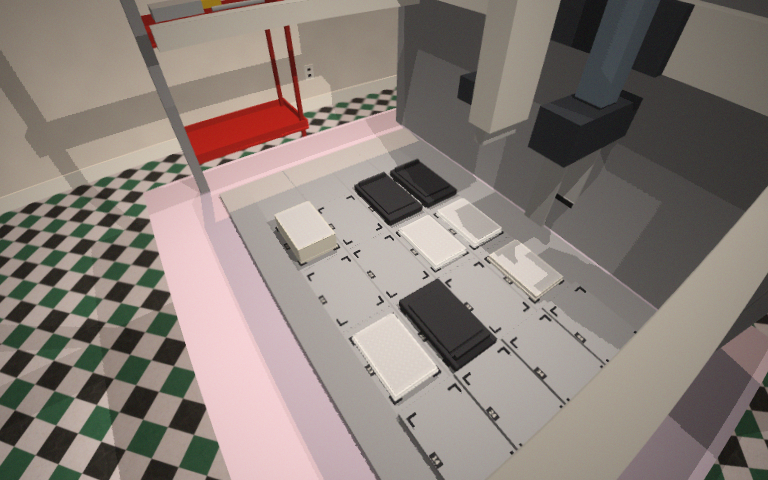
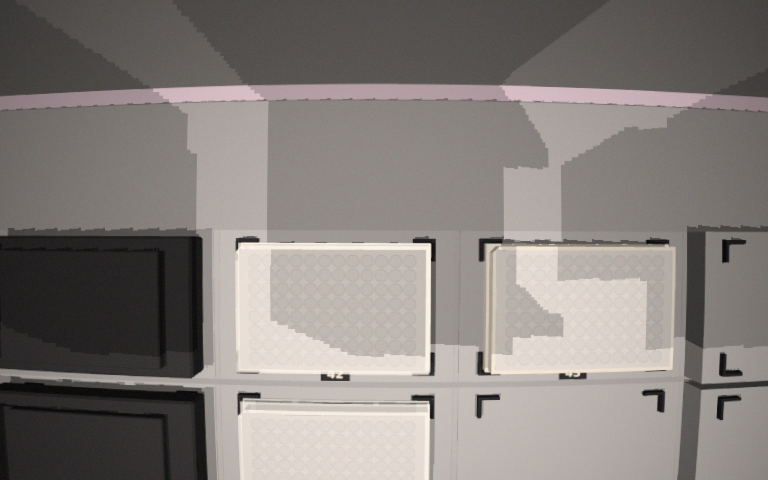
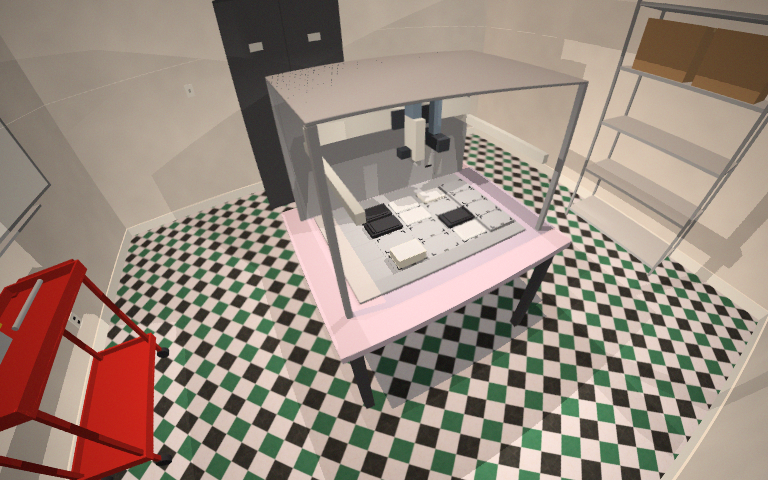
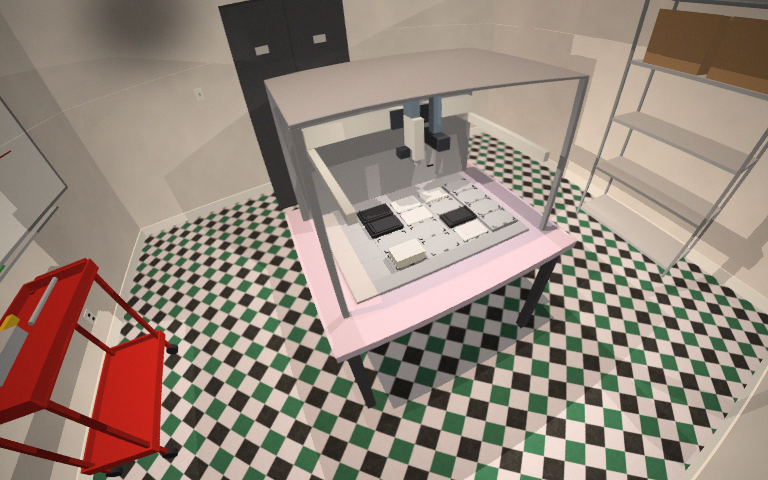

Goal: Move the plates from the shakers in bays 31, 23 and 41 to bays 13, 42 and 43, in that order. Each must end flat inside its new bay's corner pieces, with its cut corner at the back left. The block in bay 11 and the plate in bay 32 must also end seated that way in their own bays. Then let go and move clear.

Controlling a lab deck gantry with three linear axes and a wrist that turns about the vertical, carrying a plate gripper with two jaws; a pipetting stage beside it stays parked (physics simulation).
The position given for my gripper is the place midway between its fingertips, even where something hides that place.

Observation:
In view: my gripper (image 1: 549, 210), a cream block (image 1: 308, 235) and a white plate (image 2: 272, 431).
The cream block also shows in image 3 (image 3: 412, 251) and in image 4 (image 4: 409, 252). My gripper shows as well in image 4 (image 4: 434, 169). Image 2 misses the cream block: it is out of frame.

